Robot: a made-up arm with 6 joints. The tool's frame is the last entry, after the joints. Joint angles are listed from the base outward. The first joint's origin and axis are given. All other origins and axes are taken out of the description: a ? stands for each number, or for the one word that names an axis. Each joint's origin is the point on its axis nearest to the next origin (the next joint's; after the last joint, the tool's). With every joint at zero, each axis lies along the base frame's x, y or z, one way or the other. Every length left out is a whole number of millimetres.
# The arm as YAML. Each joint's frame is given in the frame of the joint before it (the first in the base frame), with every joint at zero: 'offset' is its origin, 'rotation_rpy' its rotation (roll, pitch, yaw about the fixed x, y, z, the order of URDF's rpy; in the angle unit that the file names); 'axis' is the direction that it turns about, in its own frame. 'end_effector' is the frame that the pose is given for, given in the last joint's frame.
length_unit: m
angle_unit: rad
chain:
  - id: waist
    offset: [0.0, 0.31, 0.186]
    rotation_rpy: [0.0, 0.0, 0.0]
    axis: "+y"
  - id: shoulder
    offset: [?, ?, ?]
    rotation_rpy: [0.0, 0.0, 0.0]
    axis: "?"
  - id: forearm
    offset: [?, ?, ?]
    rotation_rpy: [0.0, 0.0, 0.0]
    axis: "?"
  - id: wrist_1
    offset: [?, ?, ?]
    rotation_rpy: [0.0, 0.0, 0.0]
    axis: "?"
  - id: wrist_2
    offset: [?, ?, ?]
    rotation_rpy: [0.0, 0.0, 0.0]
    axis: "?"
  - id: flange
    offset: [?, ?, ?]
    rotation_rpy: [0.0, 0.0, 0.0]
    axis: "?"
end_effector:
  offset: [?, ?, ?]
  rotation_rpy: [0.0, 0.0, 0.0]
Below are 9 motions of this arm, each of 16 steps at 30 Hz.
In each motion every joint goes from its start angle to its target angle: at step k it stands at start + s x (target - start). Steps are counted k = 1, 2, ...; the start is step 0. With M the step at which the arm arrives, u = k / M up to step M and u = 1 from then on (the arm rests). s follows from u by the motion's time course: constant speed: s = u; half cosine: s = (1 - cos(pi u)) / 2; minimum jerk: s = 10 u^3 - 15 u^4 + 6 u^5.
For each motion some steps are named. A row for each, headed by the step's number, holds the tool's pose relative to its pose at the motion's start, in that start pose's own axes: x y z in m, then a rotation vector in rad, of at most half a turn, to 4 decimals.
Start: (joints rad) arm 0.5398 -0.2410 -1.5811 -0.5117 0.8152 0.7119
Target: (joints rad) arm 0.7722 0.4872 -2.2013 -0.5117 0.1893 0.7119
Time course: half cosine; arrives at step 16
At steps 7, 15, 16:
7: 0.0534 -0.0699 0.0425 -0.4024 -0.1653 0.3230
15: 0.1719 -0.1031 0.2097 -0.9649 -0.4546 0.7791
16: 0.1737 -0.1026 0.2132 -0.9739 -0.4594 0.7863

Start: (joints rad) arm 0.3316 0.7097 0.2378 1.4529 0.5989 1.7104
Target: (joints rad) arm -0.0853 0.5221 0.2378 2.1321 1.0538 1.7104
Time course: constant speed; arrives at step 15
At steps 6, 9, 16:
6: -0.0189 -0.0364 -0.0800 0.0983 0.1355 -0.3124
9: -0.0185 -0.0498 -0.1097 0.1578 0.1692 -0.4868
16: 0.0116 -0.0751 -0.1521 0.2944 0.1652 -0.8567

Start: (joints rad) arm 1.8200 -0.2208 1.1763 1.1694 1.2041 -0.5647
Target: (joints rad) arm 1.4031 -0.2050 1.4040 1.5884 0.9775 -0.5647
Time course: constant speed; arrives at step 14
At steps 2, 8, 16:
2: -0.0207 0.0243 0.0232 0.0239 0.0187 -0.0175
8: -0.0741 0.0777 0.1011 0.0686 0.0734 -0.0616
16: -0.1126 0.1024 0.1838 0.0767 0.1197 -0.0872

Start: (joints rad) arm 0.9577 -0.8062 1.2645 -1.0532 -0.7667 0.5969
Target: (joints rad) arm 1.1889 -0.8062 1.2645 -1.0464 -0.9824 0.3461
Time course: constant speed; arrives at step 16
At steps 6, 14, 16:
6: -0.0028 -0.0206 0.0167 -0.0350 0.0009 -0.0403
14: -0.0013 -0.0450 0.0352 -0.0752 -0.0063 -0.0902
16: 0.0000 -0.0506 0.0391 -0.0839 -0.0094 -0.1021

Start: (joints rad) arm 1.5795 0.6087 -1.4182 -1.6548 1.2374 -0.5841
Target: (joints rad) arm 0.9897 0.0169 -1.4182 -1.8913 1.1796 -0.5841
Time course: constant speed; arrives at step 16
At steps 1, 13, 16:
1: -0.0145 -0.0142 -0.0081 0.0130 0.0253 -0.0310
13: -0.1946 -0.1373 -0.0692 0.2024 0.1981 -0.4543
16: -0.2354 -0.1552 -0.0768 0.2535 0.2001 -0.5696

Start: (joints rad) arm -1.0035 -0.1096 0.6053 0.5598 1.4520 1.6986
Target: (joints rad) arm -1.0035 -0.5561 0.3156 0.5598 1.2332 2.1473
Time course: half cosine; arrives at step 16
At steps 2, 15, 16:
2: 0.0002 -0.0175 -0.0006 -0.0213 0.0089 0.0037
15: -0.0853 -0.4170 0.0465 -0.4204 0.3884 0.0726
16: -0.0870 -0.4205 0.0473 -0.4228 0.3934 0.0730

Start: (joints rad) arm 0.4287 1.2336 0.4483 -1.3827 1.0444 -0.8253
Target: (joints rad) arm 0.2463 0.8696 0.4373 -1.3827 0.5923 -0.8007
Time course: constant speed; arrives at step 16
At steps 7, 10, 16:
7: 0.1081 -0.0562 -0.0300 -0.0114 -0.2161 -0.0297
10: 0.1620 -0.0844 -0.0335 -0.0184 -0.3122 -0.0296
16: 0.2806 -0.1447 -0.0204 -0.0349 -0.5077 -0.0057

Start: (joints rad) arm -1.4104 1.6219 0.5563 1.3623 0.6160 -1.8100
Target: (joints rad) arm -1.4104 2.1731 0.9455 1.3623 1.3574 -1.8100
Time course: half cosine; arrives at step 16
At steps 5, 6, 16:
5: 0.0997 -0.0906 0.1587 -0.2667 -0.0181 0.1034
6: 0.1433 -0.1134 0.2240 -0.3688 -0.0323 0.1466
16: 0.4910 -0.0254 0.7365 -1.1360 -0.2985 0.5253

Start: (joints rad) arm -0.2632 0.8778 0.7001 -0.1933 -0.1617 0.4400
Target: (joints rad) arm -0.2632 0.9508 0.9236 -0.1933 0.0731 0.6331
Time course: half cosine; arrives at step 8
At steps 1, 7, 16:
1: 0.0013 0.0012 0.0012 0.0046 0.0079 -0.0016
7: 0.0375 0.0317 0.0272 0.1510 0.1815 -0.0384
16: 0.0392 0.0330 0.0281 0.1584 0.1878 -0.0399

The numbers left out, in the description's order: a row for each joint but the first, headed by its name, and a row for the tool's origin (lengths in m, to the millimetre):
shoulder: xyz -0.448 0.0 -0.061, axis +x
forearm: xyz 0.0 0.074 -0.161, axis -z
wrist_1: xyz -0.018 0.315 0.0, axis -x
wrist_2: xyz 0.0 0.217 0.093, axis +y
flange: xyz -0.105 0.0 -0.37, axis +z
tool: xyz -0.116 -0.273 0.0

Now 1 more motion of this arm.
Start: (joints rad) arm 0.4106 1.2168 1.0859 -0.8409 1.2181 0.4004
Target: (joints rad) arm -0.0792 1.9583 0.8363 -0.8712 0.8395 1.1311
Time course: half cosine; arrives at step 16
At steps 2, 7, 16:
2: -0.0020 0.0026 0.0015 0.0132 0.0165 0.0470
7: -0.0307 0.0539 0.0214 0.1748 0.1582 0.4801
16: -0.1299 0.2216 0.1231 0.5768 0.2956 1.0884

